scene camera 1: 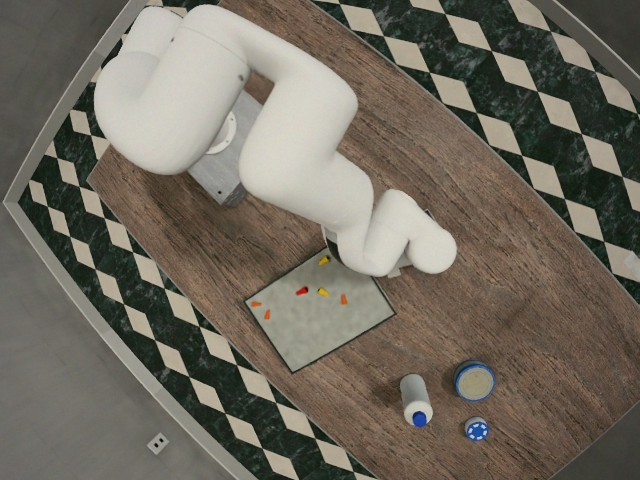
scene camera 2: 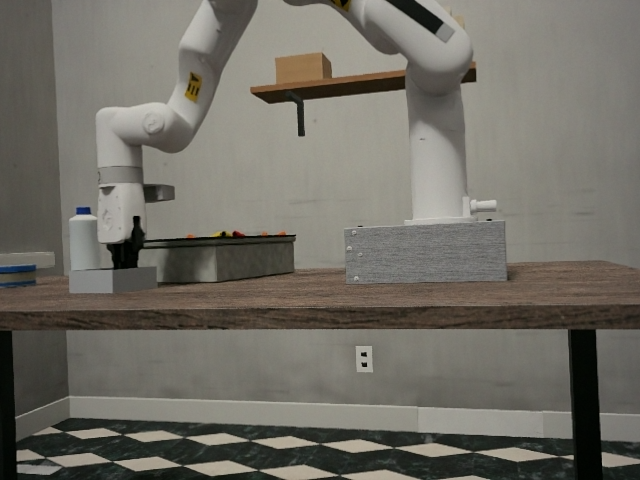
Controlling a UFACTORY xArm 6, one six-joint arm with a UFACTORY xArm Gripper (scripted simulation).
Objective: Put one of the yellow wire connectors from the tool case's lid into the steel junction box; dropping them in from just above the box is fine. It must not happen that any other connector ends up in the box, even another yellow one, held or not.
In view: a tool case [scene camera 1: 302, 329].
The tool case is seen too in scene camera 2 [scene camera 2: 218, 259].
